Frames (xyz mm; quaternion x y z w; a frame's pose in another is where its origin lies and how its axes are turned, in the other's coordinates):
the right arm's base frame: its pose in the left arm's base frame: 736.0 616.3 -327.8 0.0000 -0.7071 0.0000 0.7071
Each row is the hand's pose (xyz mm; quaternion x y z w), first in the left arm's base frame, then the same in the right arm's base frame.
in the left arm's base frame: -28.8 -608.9 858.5 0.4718 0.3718 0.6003 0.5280
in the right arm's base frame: 1186.3 -1225.2 764.8 0.7581 0.6363 0.0909 0.1105
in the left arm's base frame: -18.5 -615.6 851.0 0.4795 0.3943 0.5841 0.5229
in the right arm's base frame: 1178.8 -1231.9 754.5 0.7521 0.6486 0.0740 0.0909
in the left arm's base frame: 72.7 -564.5 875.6 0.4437 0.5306 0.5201 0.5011
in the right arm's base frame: 1203.4 -1180.8 663.3 -0.6815 -0.7295 -0.0540 0.0209
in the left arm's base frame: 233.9 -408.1 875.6 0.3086 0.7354 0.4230 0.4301
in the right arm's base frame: 1203.4 -1024.4 502.1 -0.5173 -0.8241 -0.0809 0.2159
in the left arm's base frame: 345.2 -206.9 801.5 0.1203 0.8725 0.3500 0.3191
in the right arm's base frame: 1129.3 -823.2 390.8 -0.3325 -0.8426 -0.1624 0.3913
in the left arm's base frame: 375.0 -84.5 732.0 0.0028 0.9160 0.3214 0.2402
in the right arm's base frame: 1059.8 -700.8 361.0 -0.2292 -0.8175 -0.2253 0.4778
